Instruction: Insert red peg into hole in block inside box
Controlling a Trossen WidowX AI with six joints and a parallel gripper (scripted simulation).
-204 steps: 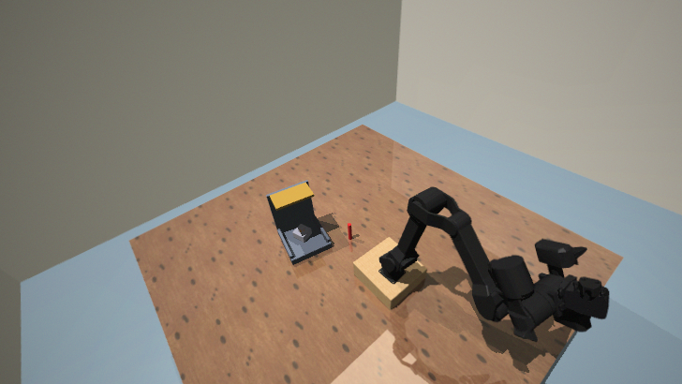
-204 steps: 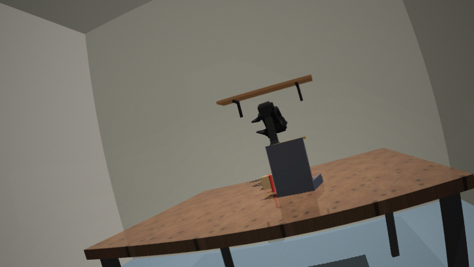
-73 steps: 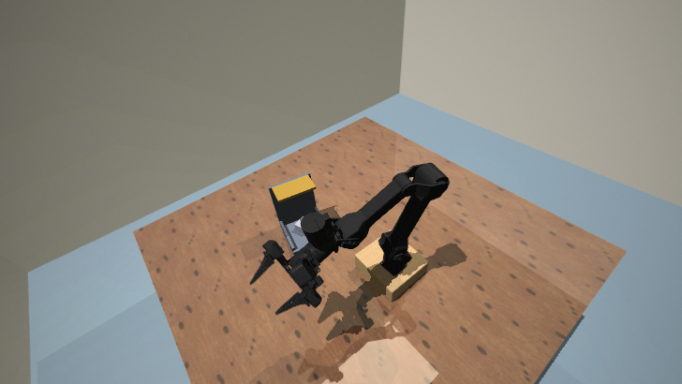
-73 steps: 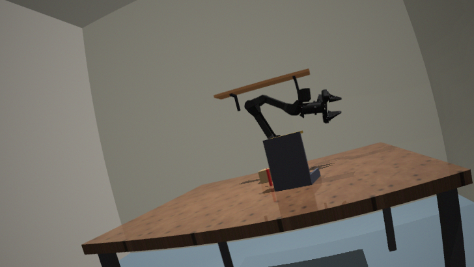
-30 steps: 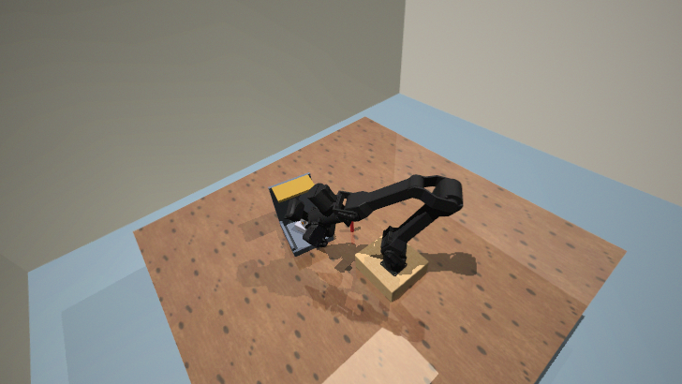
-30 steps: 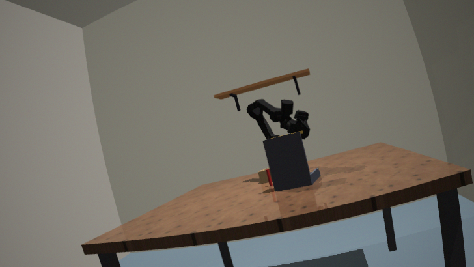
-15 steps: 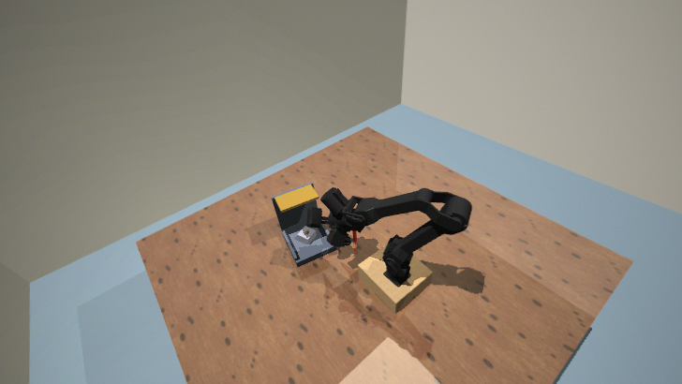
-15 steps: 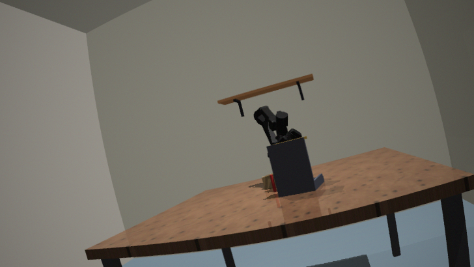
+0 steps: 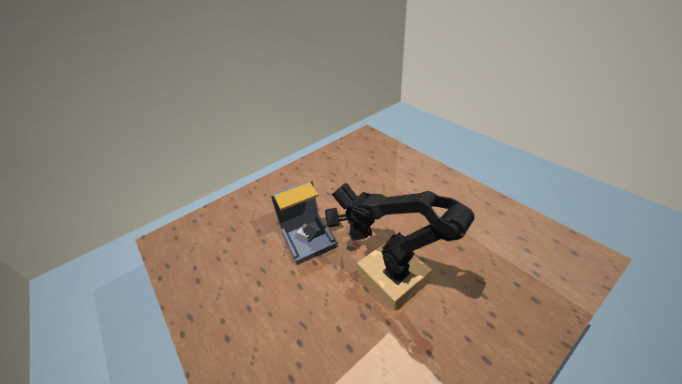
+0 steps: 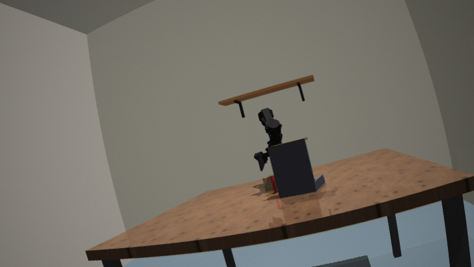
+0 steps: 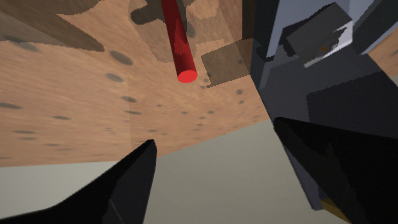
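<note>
The red peg lies 8 cm below my gripper tip and 2 cm behind it. The rest, counted from my gripper tip: back wall (17 cm ahead, 11 cm to the left, 1 cm below); then yellow roof (13 cm to the left, 13 cm ahead, 9 cm above).
</note>
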